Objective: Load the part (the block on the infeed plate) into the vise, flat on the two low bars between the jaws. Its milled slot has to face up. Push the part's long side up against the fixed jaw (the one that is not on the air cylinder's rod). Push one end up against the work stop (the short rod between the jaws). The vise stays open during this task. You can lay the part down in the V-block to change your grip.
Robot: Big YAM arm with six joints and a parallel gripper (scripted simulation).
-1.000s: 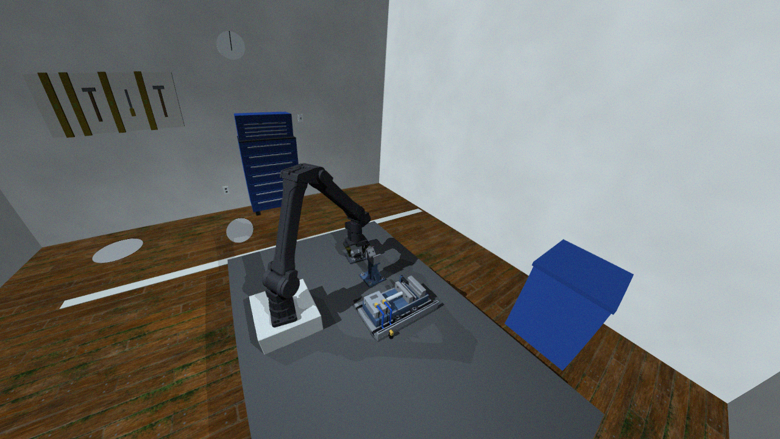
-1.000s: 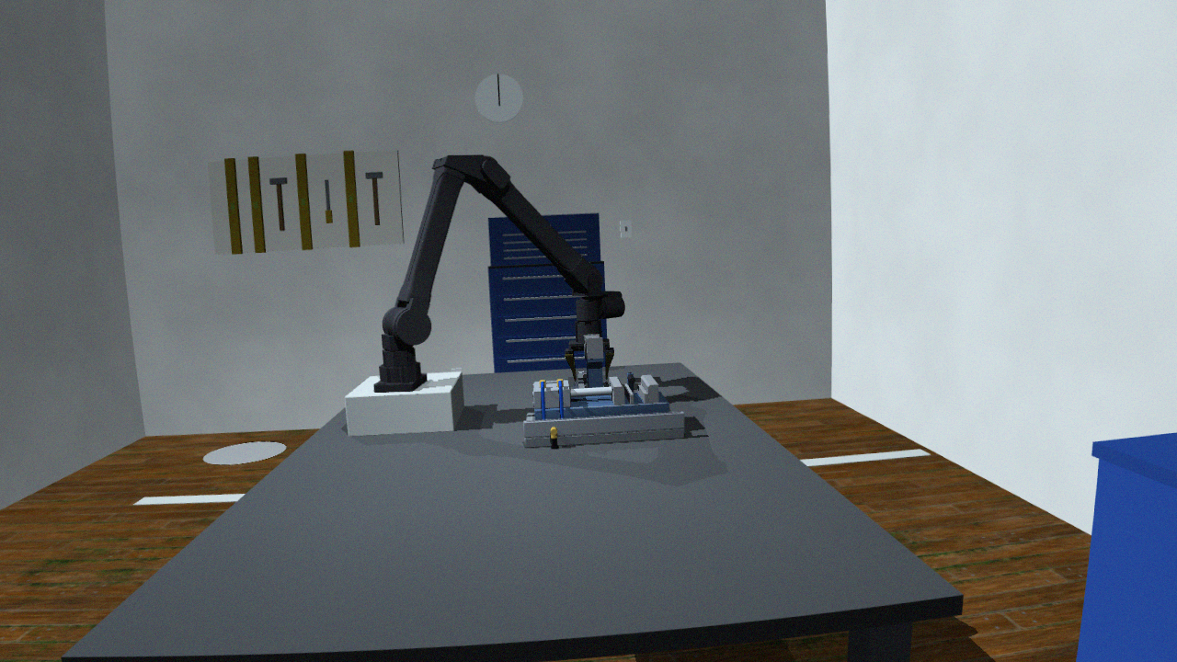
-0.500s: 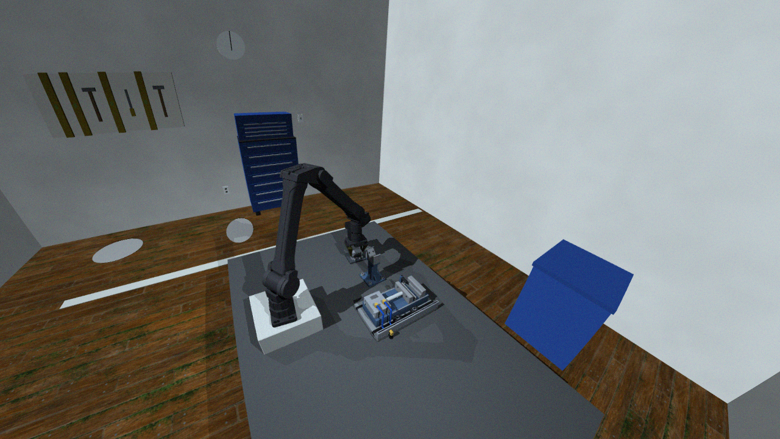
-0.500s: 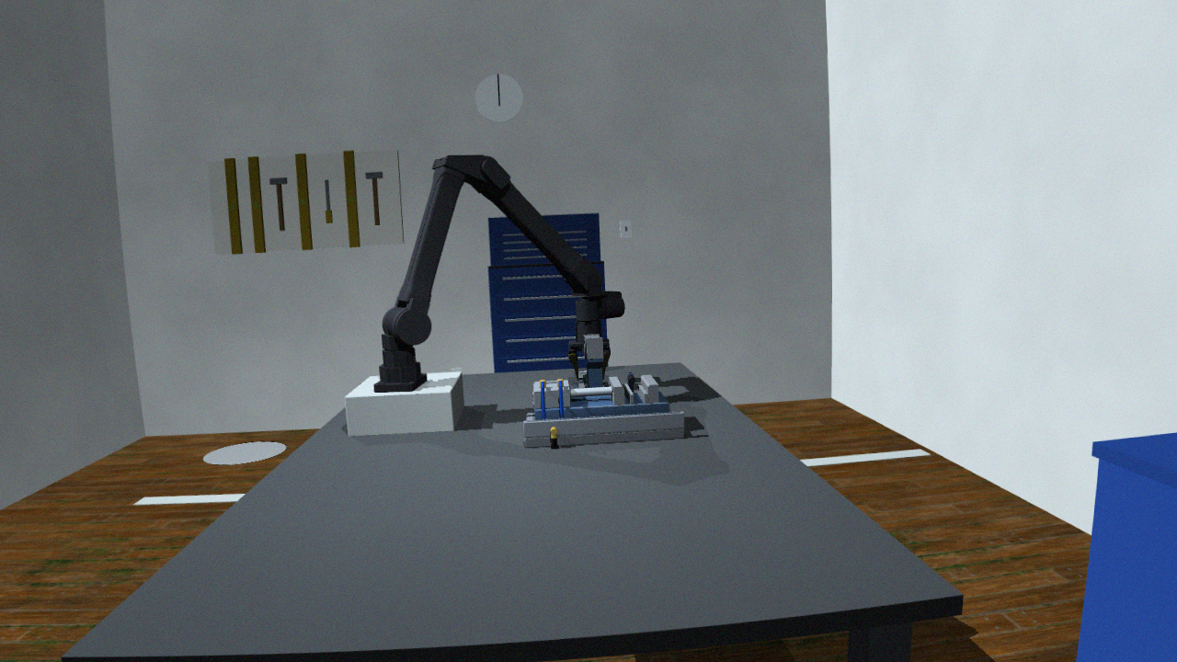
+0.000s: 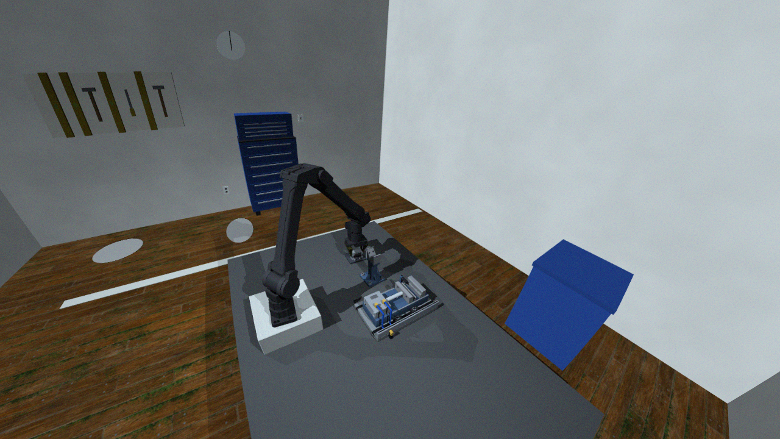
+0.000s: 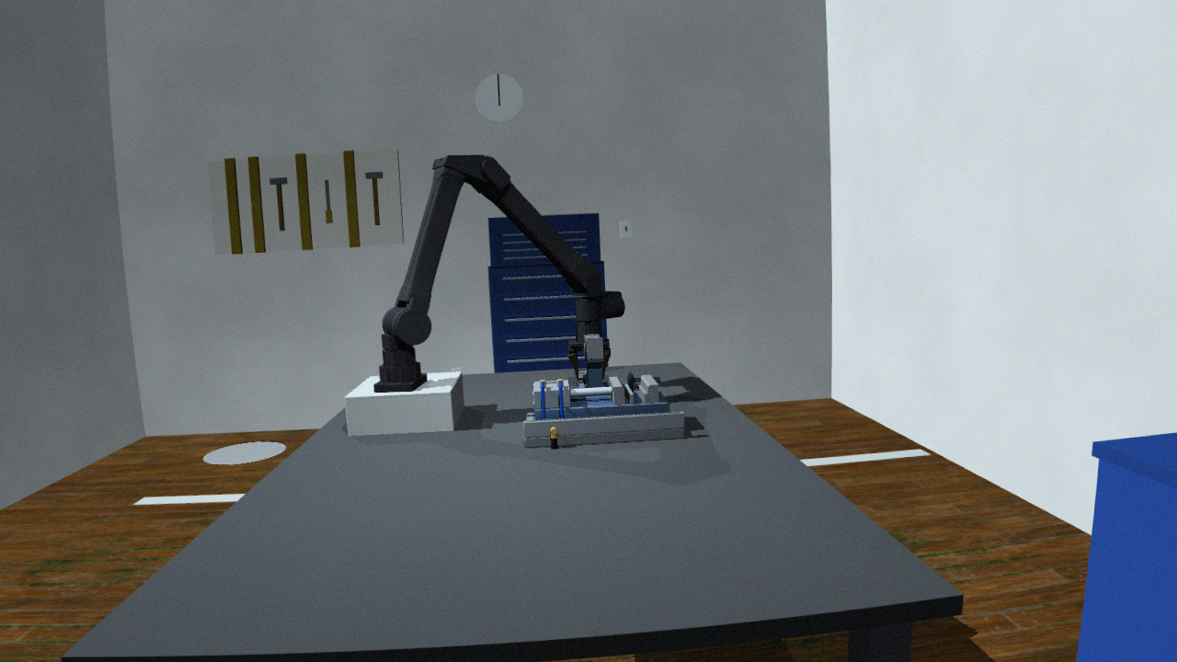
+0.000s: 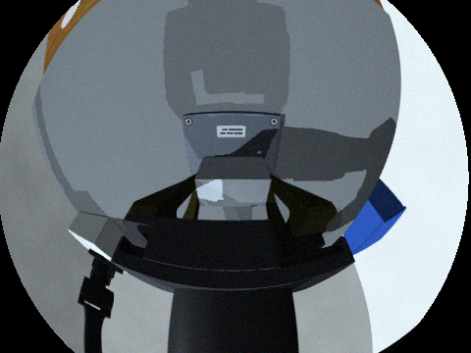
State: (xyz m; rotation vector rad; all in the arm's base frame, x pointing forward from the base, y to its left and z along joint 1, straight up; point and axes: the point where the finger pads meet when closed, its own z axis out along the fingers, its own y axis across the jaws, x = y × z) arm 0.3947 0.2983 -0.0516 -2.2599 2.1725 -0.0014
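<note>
My gripper is now 1 cm to the left of the part and 1 cm above it. Round my hand: air cylinder (6 cm behind, 39 cm to the right, 5 cm above); vise (4 cm ahead, 38 cm to the right, 1 cm above).
</note>
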